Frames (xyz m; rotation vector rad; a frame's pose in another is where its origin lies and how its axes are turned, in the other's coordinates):
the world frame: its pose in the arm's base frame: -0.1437 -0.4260 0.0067 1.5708 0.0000 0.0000
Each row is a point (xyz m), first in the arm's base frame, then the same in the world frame.
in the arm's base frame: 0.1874 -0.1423 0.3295
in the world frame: 0.3311 0.3228 -0.2837
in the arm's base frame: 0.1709 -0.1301 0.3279
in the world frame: 0.3146 0.3212 -0.2959
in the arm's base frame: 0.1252 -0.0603 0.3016
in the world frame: 0.2689 0.2949 -0.3657
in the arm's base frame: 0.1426 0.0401 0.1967
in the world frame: 0.2863 0.1900 -0.4661
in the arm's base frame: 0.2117 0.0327 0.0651
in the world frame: 0.3554 0.0584 -0.4587
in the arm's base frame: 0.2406 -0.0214 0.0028
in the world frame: 0.3843 -0.0039 -0.4046
